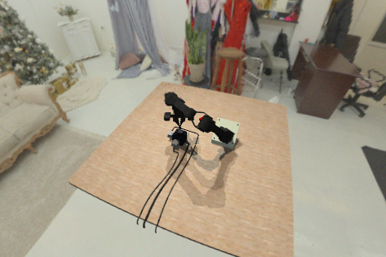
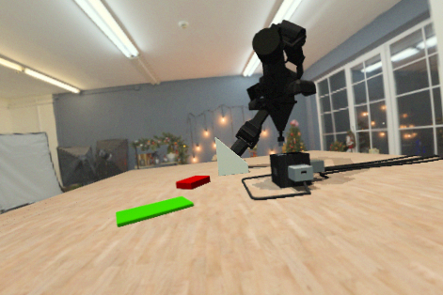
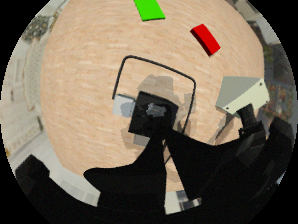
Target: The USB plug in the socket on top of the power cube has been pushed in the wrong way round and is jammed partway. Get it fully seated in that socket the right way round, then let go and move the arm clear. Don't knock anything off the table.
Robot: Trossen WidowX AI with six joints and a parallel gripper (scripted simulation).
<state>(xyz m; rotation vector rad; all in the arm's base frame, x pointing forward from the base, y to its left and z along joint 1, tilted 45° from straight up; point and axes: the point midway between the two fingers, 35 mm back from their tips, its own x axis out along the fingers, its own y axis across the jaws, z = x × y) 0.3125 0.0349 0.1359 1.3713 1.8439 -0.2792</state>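
My gripper tip is 2 cm above the usb plug. From my gripper tip the other things lie so: usb socket (1 cm to the right, 7 cm below); flat red block (8 cm behind, 26 cm to the right, 13 cm below); flat green block (12 cm ahead, 29 cm to the right, 13 cm below).
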